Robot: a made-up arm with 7 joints.
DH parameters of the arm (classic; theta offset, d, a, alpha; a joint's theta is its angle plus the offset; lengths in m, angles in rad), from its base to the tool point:
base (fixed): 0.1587 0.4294 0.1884 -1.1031
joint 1: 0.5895 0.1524 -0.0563 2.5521
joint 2: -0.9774 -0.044 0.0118 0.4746
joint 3: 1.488 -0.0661 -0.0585 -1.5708
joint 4: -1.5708 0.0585 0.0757 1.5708
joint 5: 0 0.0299 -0.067 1.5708
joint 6: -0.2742 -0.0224 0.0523 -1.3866
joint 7: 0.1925 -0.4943 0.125 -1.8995
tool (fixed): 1.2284 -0.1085 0 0
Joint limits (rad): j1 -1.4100..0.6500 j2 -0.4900..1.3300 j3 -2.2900..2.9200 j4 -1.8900..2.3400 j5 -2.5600..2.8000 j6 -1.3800..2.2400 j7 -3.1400..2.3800
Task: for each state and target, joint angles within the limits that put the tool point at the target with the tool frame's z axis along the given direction. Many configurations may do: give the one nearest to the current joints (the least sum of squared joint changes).
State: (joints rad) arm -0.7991 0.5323 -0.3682 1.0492 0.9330 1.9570 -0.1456
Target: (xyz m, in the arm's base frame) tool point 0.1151 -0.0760 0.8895 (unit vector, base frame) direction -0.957 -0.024 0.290
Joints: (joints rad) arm -0.3682 0.5801 -0.3435 1.2003 0.9302 1.6732 -0.4200
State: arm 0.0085 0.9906 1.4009 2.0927 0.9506 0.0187 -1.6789
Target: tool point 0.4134 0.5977 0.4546 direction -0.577 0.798 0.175
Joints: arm -0.0088 0.7160 1.5143 1.9748 0.8495 -0.1899 -1.9493
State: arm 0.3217 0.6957 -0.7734 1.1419 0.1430 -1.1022 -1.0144
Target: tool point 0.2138 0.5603 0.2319 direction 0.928 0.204 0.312
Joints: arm -0.3000 -0.1714 -0.8477 0.3876 0.5219 -0.4972 -0.8549
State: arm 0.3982 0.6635 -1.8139 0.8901 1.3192 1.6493 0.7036
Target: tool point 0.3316 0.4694 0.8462 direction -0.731 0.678 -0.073
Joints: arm 0.0979 0.6279 -1.8046 0.8547 2.2194 1.0894 0.5692
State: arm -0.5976 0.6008 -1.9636 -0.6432 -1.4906 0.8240 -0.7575
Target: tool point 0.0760 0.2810 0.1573 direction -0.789 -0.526 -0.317
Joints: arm -0.9643 0.5090 -1.9023 -0.4661 -1.5891 1.0890 -0.6799
